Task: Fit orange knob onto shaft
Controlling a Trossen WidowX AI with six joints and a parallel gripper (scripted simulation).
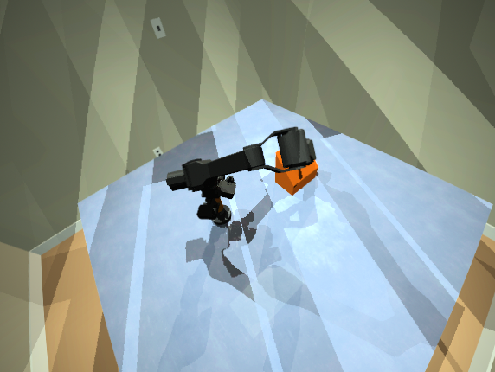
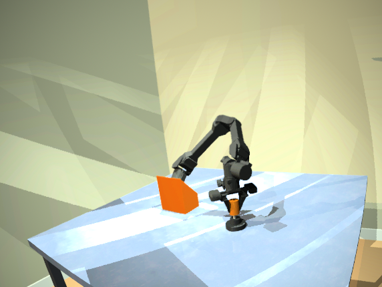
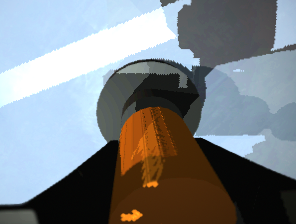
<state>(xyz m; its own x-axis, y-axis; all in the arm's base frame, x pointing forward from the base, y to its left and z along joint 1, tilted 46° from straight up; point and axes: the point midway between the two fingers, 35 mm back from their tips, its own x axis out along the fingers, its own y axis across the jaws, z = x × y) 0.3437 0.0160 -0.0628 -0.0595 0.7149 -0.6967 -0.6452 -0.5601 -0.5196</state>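
Now: gripper tip 4 cm above the round pedestal. Also, from my gripper tip: orange knob: 3 cm above.
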